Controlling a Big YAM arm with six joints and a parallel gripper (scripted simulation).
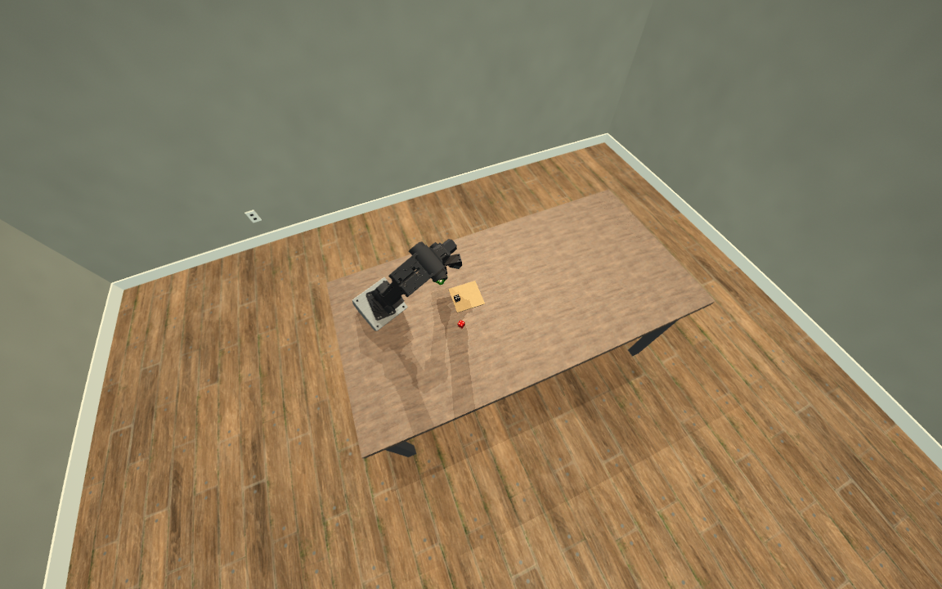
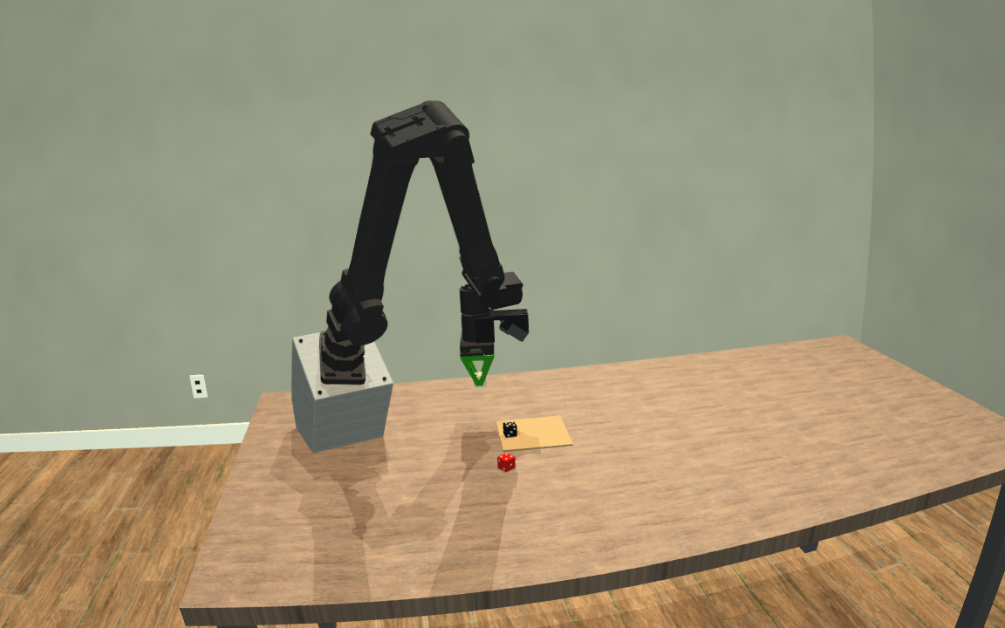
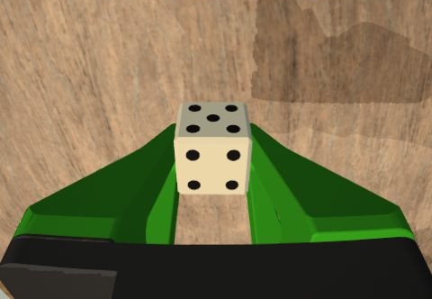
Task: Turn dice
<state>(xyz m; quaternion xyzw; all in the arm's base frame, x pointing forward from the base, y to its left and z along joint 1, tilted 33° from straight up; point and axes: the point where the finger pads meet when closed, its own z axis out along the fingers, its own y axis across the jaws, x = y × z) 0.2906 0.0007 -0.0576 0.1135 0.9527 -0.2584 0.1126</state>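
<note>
Right now my hand is 9 cm short of the tan mat, 7 cm to the left of it and 11 cm above it. Round my hand: black die: 4 cm ahead, 7 cm to the right, 9 cm below; white die: right at my hand; red die: 1 cm behind, 20 cm to the right, 10 cm below.
</note>
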